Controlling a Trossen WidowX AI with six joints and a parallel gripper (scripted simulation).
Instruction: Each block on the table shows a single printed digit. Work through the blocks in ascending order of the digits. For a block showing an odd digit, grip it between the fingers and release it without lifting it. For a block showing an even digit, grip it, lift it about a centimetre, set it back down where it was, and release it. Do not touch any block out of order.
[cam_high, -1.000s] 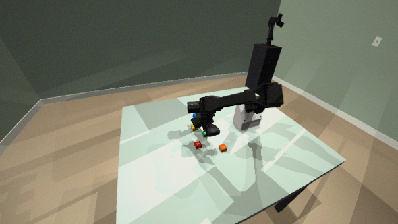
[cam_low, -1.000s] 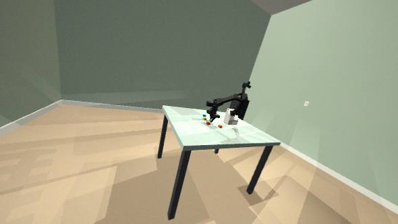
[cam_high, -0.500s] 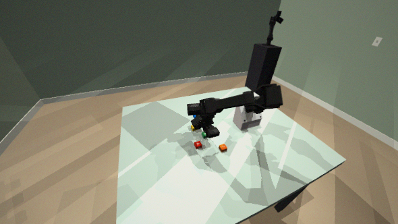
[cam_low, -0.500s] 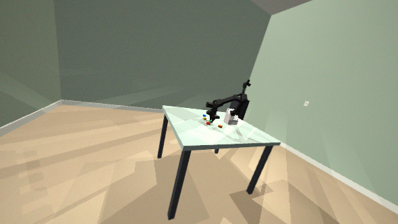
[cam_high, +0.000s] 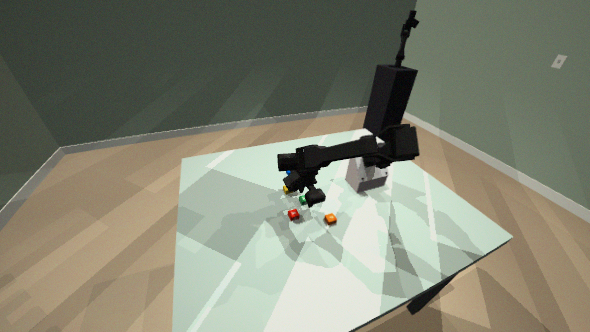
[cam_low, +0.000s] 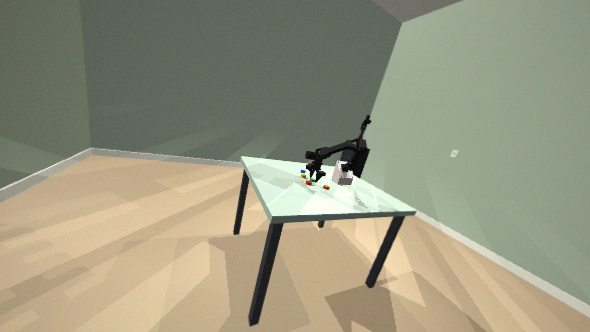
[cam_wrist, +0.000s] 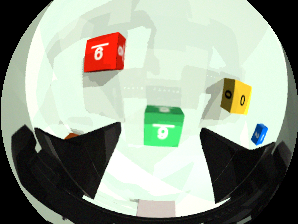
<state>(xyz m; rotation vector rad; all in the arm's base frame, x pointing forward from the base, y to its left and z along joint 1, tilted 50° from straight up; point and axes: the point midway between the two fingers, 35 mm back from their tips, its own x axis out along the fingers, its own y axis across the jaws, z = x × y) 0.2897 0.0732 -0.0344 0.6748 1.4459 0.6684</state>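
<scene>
Right now my gripper tip is right at the green block. From my gripper tip the other things lie so: yellow block: 4 cm ahead, 8 cm to the right; then red block: 7 cm ahead, 6 cm to the left; then orange block: 5 cm behind, 12 cm to the left.
</scene>
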